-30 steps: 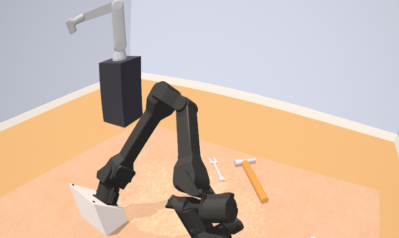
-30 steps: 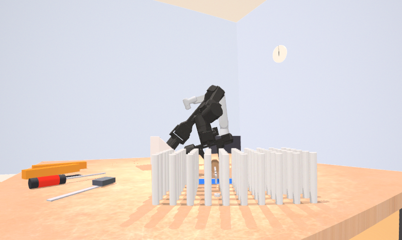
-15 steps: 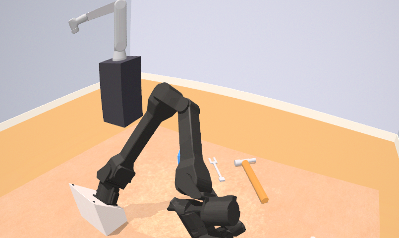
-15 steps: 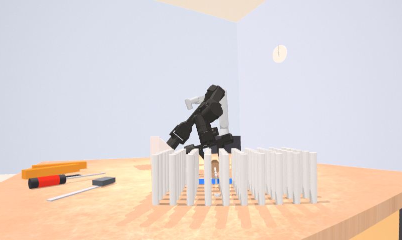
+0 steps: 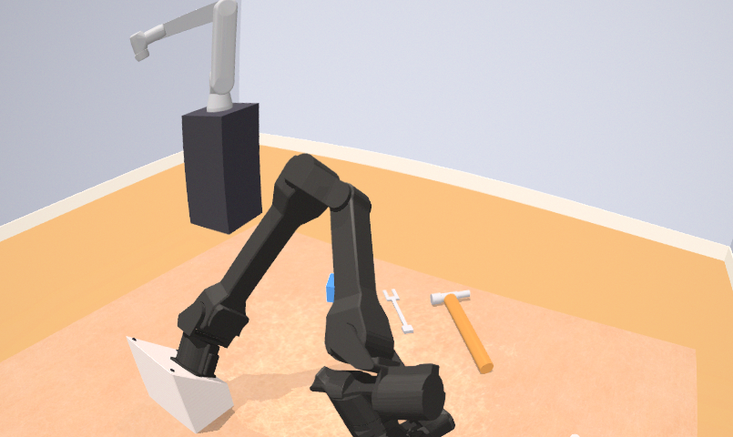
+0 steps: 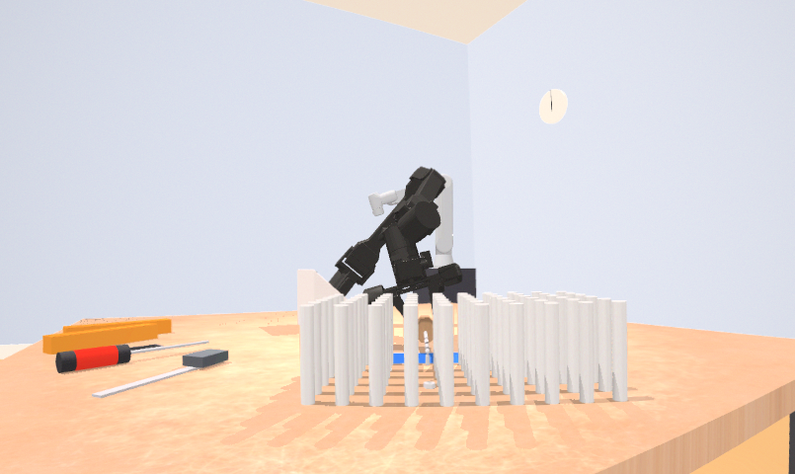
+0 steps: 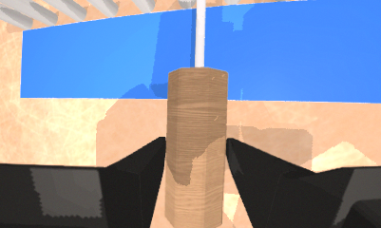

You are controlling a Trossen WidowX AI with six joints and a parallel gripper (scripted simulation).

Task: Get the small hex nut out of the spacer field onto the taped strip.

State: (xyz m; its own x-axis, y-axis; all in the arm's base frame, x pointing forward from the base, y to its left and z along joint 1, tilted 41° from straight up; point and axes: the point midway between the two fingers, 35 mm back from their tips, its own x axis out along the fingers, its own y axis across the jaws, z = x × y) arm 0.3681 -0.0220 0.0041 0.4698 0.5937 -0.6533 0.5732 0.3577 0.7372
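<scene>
My gripper tip is 8 cm short of the blue taped strip, 2 cm to the left of it and 4 cm above it. The rest, counted from my gripper tip: wooden-handled tool (8 cm ahead, 7 cm to the right); then pale hex nut (19 cm ahead, 15 cm to the right, 3 cm below); then forked tool (20 cm behind, 47 cm to the left, 3 cm below).
</scene>
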